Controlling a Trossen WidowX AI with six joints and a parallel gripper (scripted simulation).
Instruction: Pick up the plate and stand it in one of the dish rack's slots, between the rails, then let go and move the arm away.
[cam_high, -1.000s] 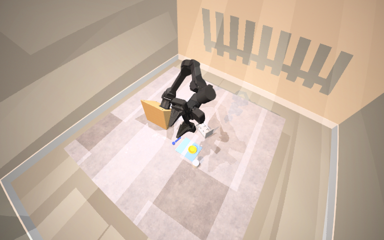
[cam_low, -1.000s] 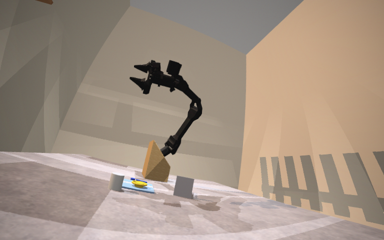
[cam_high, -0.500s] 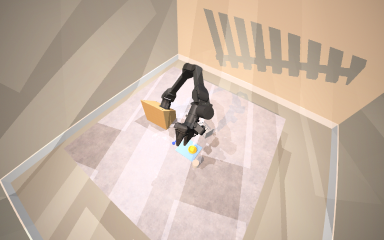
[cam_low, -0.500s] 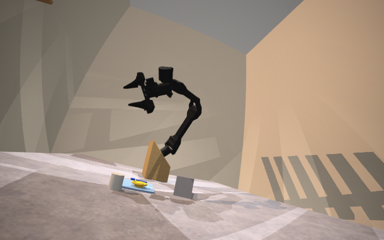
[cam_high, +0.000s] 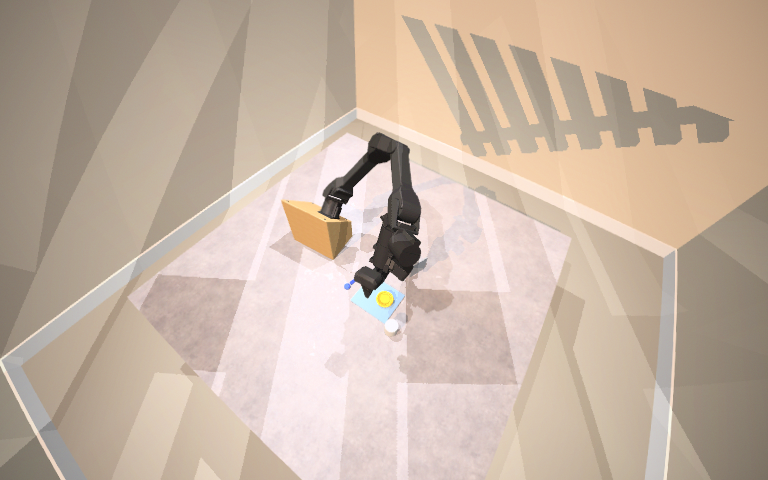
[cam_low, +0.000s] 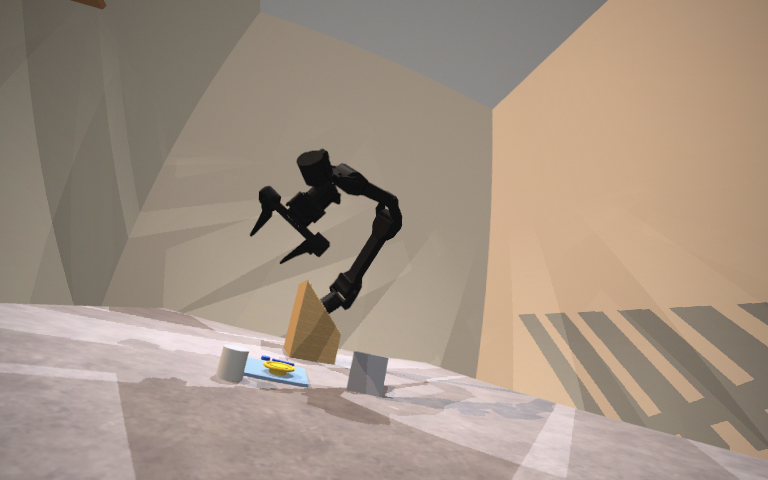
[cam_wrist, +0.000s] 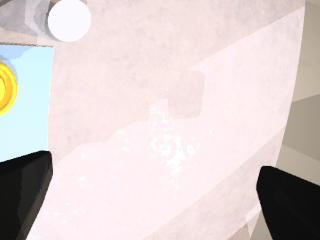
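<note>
My gripper tip is 22 cm above the yellow plate, 9 cm to the right of it and 1 cm past it. Round my gripper tip: grey dish rack (28 cm to the left, 22 cm below, 3 cm behind); then blue spoon (24 cm below, 15 cm behind, 8 cm to the left); then cream cup (21 cm below, 7 cm ahead, 1 cm to the left).
</note>
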